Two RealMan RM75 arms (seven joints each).
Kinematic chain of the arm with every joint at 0, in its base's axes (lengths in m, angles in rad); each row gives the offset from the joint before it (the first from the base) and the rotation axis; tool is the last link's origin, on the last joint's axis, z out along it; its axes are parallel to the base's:
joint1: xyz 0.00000 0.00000 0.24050 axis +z
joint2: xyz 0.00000 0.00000 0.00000 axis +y
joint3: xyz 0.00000 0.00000 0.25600 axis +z
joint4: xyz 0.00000 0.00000 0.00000 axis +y
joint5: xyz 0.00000 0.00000 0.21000 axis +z
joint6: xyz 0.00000 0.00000 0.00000 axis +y
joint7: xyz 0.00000 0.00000 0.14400 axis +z
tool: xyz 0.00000 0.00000 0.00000
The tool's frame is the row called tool.
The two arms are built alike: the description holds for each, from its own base.
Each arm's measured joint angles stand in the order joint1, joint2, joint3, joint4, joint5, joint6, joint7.
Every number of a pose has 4 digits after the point. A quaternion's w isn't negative.
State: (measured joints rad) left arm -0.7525 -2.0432 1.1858 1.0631 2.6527 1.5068 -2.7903; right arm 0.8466 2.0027 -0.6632 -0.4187 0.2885 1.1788 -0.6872
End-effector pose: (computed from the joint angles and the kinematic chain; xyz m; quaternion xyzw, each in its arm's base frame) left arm -0.2036 0.3902 0.0128 -0.8276 -0.5029 0.1469 0.2013; right arm 0.3042 0.3808 -0.0172 -0.7846 0.5834 -0.1152 0.1753
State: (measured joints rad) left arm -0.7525 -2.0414 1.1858 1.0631 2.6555 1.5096 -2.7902; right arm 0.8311 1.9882 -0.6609 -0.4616 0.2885 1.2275 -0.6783
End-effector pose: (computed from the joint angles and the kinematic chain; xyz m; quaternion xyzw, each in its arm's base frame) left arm -0.2043 0.3901 0.0137 -0.8271 -0.5030 0.1490 0.2019; right arm 0.3074 0.3808 -0.0031 -0.7796 0.5896 -0.1153 0.1772
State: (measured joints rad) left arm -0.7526 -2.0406 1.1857 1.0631 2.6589 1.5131 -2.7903; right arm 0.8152 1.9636 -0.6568 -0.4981 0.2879 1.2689 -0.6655
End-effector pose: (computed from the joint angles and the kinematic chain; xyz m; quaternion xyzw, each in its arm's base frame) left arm -0.2049 0.3898 0.0142 -0.8265 -0.5032 0.1514 0.2019; right arm 0.3128 0.3816 0.0150 -0.7712 0.5980 -0.1154 0.1851
